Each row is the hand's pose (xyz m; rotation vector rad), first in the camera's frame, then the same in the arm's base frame.
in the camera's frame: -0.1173 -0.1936 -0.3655 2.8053 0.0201 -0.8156
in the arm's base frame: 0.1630 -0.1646 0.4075 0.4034 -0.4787 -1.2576
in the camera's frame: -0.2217 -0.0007 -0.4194 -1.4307 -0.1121 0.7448
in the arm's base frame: -0.0511 -0.1541 0.3364 1.8537 -1.7205 -1.2471
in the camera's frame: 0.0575 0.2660 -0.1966 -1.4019 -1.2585 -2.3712
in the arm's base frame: 0.0317 -0.2951 -0.0783 1.7792 2.0343 -0.5818
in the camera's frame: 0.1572 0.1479 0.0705 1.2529 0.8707 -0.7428
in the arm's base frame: 0.2978 -0.1915 -0.1952 -0.9876 0.4448 -1.7823
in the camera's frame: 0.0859 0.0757 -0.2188 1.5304 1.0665 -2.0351
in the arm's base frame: 0.1649 -0.2917 0.0623 -0.6312 -0.9284 -2.3256
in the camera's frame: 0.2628 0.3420 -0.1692 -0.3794 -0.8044 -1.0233
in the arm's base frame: 0.1064 -0.4549 -0.2109 -2.4046 -0.3759 0.3194
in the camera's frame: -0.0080 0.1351 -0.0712 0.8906 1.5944 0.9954
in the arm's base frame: 0.1460 -0.1433 -0.0462 -0.0007 2.2542 -1.5097
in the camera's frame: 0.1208 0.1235 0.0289 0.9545 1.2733 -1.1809
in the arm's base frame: 0.2738 -0.1826 -0.1404 -1.2357 0.1981 -2.3039
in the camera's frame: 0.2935 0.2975 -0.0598 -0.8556 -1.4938 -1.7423
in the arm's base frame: 0.2072 -0.4053 -0.2585 -2.2011 -1.6915 0.8669
